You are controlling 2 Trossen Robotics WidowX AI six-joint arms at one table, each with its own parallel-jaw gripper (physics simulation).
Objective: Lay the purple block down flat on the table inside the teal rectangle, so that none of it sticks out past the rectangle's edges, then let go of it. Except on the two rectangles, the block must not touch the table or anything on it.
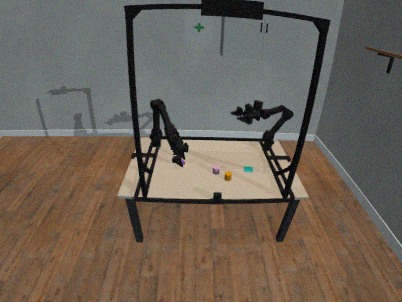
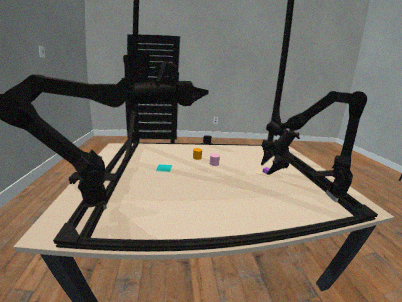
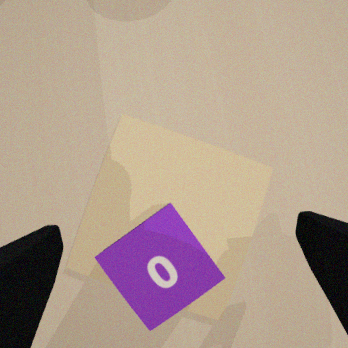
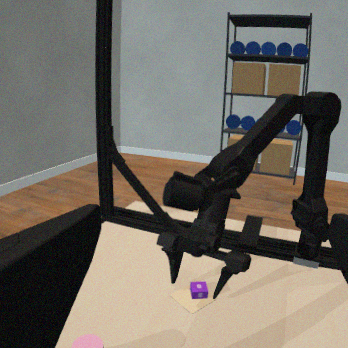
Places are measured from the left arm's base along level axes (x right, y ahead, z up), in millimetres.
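Where they show: left gripper, fingertip midpoint: (image 1: 183, 163) (image 2: 264, 169) (image 3: 180, 231) (image 4: 192, 290); right gripper, fingertip midpoint: (image 1: 233, 115) (image 2: 201, 90) (image 4: 218, 221); left arm's base at its link origin: (image 1: 156, 145) (image 2: 337, 193) (image 4: 306, 252); right arm's base at its link origin: (image 1: 267, 148) (image 2: 94, 200).
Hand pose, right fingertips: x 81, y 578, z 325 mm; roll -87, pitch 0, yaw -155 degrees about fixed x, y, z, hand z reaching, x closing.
Observation:
Things, the pixels of their top centre, and the offset from my right fingertips. "pt": a spot on its surface instead.
- purple block at its top centre: (image 3: 159, 268) (image 4: 198, 286) (image 2: 267, 169) (image 1: 182, 161) dx +123, dy -338, dz -325 mm
- pale rectangle at a spot on its surface: (image 3: 186, 166) (image 4: 184, 301) pt dx +136, dy -302, dz -343 mm
- teal rectangle at a spot on its surface: (image 2: 164, 168) (image 1: 247, 168) pt dx +126, dy +133, dz -343 mm
- pink cylinder at its top centre: (image 4: 86, 345) (image 2: 215, 155) (image 1: 216, 167) dx +198, dy -95, dz -298 mm
- orange cylinder at its top centre: (image 2: 197, 149) (image 1: 228, 173) dx +260, dy -14, dz -299 mm
The purple block (image 1: 183, 162) (image 2: 266, 170) (image 3: 159, 267) (image 4: 199, 289), marked with a white 0 on top, rests at the near edge of a pale rectangle (image 3: 186, 166) (image 4: 185, 300) on the table. My left gripper (image 1: 178, 162) (image 2: 266, 168) (image 4: 192, 290) is open, its fingers low on either side of the block and well apart from it. The teal rectangle (image 1: 248, 169) (image 2: 164, 168) lies far across the table with nothing on it. My right gripper (image 1: 236, 115) (image 2: 206, 91) is open and empty, held high above the table.
A pink cylinder (image 1: 216, 169) (image 2: 214, 159) (image 4: 87, 342) and an orange cylinder (image 1: 228, 175) (image 2: 197, 153) stand between the block and the teal rectangle. A black frame (image 1: 131, 90) surrounds the table. A shelf rack (image 4: 225, 86) stands by the far wall.

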